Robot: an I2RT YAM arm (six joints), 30 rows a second.
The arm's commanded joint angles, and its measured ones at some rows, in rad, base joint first. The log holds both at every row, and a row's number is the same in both.
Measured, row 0: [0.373, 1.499, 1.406, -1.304, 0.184, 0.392]
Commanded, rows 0 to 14: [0.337, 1.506, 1.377, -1.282, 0.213, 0.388]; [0.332, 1.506, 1.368, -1.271, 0.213, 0.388]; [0.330, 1.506, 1.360, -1.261, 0.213, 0.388]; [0.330, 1.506, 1.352, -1.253, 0.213, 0.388]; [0.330, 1.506, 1.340, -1.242, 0.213, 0.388]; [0.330, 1.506, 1.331, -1.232, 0.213, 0.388]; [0.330, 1.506, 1.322, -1.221, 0.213, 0.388]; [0.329, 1.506, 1.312, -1.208, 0.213, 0.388]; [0.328, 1.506, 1.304, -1.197, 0.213, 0.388]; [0.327, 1.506, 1.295, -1.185, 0.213, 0.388]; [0.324, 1.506, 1.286, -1.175, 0.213, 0.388]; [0.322, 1.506, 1.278, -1.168, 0.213, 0.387]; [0.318, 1.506, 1.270, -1.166, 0.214, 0.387]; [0.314, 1.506, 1.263, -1.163, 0.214, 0.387]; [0.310, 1.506, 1.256, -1.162, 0.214, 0.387]
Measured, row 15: [0.326, 1.499, 1.273, -1.164, 0.197, 0.392]
